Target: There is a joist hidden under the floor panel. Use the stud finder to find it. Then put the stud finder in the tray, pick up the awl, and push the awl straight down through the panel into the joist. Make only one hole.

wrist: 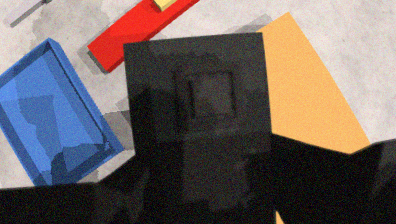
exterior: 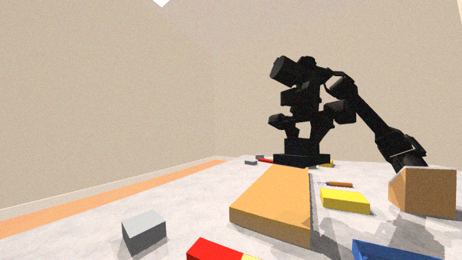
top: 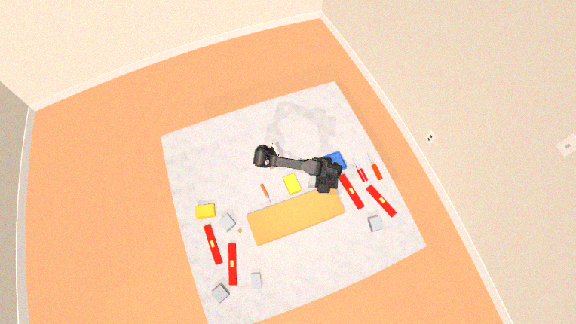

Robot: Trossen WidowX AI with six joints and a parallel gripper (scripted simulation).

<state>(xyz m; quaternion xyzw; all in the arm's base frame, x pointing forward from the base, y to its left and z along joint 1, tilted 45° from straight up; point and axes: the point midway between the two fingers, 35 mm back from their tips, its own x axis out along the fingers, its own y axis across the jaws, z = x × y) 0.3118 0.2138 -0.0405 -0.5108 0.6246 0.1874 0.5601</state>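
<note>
The indicator square is 1 cm ahead of my gripper tip, 2 cm to the left of it and 4 cm above it. Round my gripper tip: stud finder: 2 cm above; then blue tray: 14 cm behind, 12 cm to the left, 16 cm below; then awl: 13 cm behind, 31 cm to the right, 17 cm below.
</note>
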